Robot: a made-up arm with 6 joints.
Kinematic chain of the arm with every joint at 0, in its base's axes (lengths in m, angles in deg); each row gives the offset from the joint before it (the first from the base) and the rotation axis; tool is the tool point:
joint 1: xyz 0 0 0.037 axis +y
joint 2: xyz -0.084 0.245 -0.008 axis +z
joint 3: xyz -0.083 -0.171 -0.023 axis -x
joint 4: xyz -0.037 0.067 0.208 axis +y
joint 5: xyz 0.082 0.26 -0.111 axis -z
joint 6: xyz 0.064 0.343 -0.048 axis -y
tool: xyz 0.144 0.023 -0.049
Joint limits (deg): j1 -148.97..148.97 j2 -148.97..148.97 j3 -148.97..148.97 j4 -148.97..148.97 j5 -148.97..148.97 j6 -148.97..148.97
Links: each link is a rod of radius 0.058 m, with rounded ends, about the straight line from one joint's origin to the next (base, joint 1, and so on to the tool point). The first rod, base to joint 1, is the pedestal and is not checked.
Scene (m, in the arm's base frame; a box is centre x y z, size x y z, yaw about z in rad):
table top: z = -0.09
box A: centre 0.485 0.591 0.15 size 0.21 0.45 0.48 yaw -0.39
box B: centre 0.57 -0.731 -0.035 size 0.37 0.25 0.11 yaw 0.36
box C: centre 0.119 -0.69 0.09 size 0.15 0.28 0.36 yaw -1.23
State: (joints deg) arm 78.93 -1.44 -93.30 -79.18 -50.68 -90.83
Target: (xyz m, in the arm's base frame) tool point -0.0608 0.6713 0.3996
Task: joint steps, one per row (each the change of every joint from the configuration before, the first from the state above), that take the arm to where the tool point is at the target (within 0.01 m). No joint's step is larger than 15 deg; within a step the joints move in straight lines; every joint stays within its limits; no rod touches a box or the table.
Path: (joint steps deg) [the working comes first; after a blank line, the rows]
Joints at the target: 37.75 39.81 -22.83 -59.98 -28.61 -71.93
Straight joint move there: touches box A.

1: -14.23 -0.81 5.63 1.06 5.36 5.58
2: -14.24 -0.81 5.63 1.07 5.36 5.58
3: -14.23 -0.81 5.64 1.06 5.36 5.58
4: -14.23 -0.81 5.63 1.06 5.36 5.57
5: 3.94 11.12 11.98 3.74 0.16 -0.85
6: 3.93 11.12 11.99 3.73 0.16 -0.85
7: 3.94 11.13 11.98 3.74 0.15 -0.85
8: 3.94 11.12 11.99 3.74 0.16 -0.86

